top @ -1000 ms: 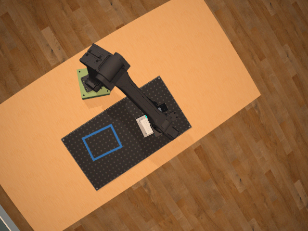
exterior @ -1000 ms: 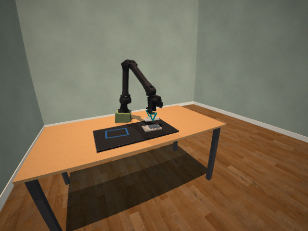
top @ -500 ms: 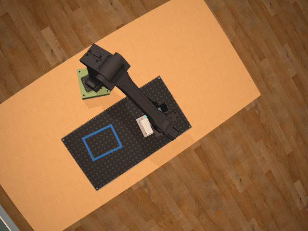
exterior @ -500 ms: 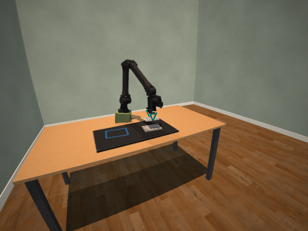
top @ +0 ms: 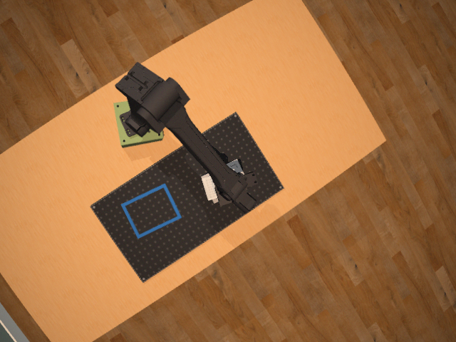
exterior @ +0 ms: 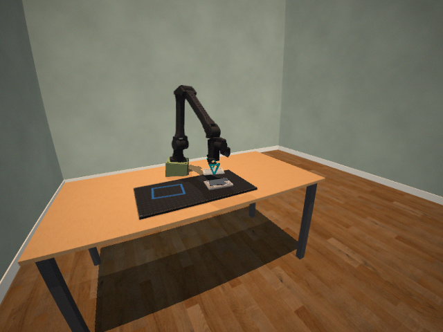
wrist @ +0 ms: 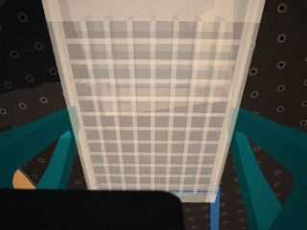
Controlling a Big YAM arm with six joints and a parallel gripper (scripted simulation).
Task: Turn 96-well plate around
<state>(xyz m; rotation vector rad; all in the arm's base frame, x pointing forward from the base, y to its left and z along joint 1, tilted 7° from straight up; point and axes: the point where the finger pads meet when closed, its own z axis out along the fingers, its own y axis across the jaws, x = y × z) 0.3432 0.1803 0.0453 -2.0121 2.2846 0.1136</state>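
The plate nest N1 is 90 mm below my hand and 30 mm to the left of it. The rest, counted from my hand: 96-well plate 10 mm below.
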